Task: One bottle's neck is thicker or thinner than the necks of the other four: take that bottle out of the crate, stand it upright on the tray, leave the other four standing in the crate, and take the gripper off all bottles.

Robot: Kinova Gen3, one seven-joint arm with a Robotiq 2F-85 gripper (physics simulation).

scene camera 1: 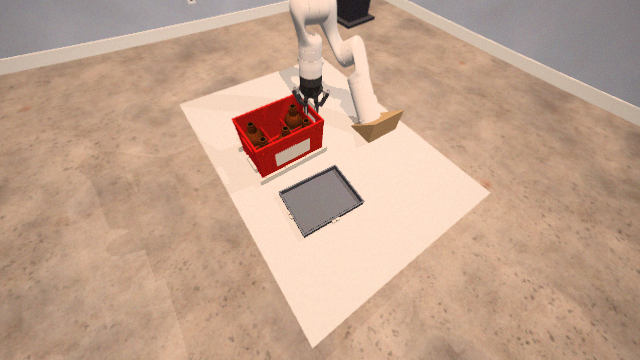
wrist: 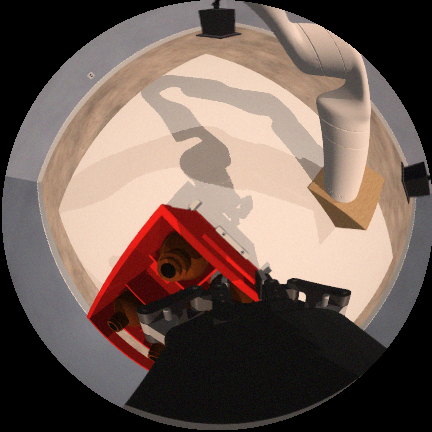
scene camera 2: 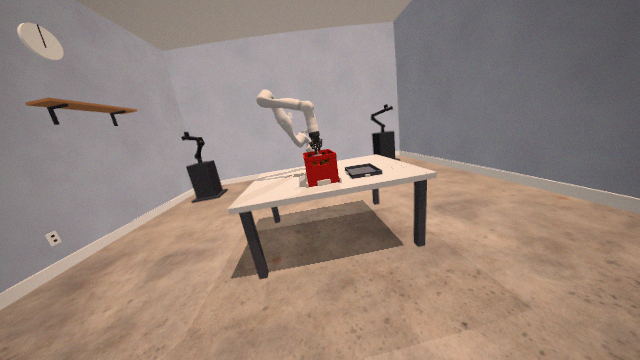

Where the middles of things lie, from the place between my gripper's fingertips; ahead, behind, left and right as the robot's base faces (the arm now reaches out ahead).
I see my gripper 25 cm to the right of the dark grey tray [scene camera 1: 318,200], 15 cm short of it and 14 cm above it.
